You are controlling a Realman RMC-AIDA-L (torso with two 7-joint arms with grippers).
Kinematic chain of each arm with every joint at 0, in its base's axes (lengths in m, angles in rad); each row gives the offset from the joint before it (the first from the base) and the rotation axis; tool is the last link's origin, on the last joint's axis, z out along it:
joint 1: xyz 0 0 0.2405 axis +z
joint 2: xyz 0 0 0 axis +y
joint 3: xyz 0 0 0.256 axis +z
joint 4: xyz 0 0 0 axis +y
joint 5: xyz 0 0 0.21 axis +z
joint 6: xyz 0 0 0 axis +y
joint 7: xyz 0 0 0.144 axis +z
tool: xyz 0 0 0
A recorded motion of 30 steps. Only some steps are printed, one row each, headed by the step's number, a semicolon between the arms.
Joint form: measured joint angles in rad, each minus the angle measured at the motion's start. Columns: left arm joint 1, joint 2, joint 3, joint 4, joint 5, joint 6, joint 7; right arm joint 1, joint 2, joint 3, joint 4, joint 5, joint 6, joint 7.
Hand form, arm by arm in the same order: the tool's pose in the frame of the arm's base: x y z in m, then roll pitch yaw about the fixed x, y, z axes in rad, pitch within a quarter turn. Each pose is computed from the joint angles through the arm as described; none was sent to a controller.
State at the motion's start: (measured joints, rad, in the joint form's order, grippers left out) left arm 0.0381 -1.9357 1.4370 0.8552 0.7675 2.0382 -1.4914; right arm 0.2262 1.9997 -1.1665 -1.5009 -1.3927 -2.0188 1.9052
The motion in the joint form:
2: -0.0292 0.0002 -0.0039 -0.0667 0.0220 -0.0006 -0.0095; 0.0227 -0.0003 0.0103 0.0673 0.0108 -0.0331 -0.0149
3: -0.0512 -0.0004 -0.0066 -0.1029 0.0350 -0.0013 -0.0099; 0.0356 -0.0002 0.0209 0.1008 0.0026 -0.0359 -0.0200
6: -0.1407 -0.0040 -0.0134 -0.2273 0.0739 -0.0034 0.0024; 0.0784 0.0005 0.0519 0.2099 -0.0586 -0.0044 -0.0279
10: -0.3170 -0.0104 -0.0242 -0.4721 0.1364 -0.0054 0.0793; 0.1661 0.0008 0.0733 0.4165 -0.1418 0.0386 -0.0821
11: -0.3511 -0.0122 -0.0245 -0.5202 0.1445 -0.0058 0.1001; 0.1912 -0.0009 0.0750 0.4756 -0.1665 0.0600 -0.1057
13: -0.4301 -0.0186 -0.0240 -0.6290 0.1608 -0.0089 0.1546; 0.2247 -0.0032 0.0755 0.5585 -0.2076 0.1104 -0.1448
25: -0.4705 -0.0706 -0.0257 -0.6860 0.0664 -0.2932 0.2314; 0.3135 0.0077 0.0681 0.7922 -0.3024 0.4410 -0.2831
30: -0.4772 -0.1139 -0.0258 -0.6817 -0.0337 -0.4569 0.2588; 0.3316 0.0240 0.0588 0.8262 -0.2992 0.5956 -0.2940
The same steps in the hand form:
2: -0.2523 0.1755 0.0725 2.4123 -1.1588 1.0035; 0.1542 0.2285 0.0847 2.8291 0.5920 -0.1976
3: -0.2543 0.1792 0.0689 2.3945 -1.1402 1.0308; 0.1570 0.2322 0.0838 2.8205 0.5960 -0.2185
6: -0.2570 0.1947 0.0565 2.3543 -1.0870 1.0852; 0.1678 0.2492 0.0765 2.8208 0.5832 -0.3085
10: -0.2559 0.2218 0.0338 2.3509 -1.0201 1.1006; 0.1808 0.2723 0.0566 2.7836 0.5653 -0.4192
11: -0.2546 0.2264 0.0294 2.3547 -1.0119 1.0978; 0.1844 0.2788 0.0498 2.7834 0.5563 -0.4404
13: -0.2502 0.2367 0.0190 2.3710 -0.9975 1.0809; 0.1909 0.2892 0.0385 2.8055 0.5386 -0.4649
25: -0.2568 0.2729 -0.0137 2.6802 -1.0519 1.0420; 0.2160 0.3323 -0.0046 3.0462 0.5007 -0.4994
30: -0.2596 0.2930 -0.0281 2.8095 -1.1104 1.0742; 0.2205 0.3501 -0.0164 -3.1205 0.5083 -0.5140

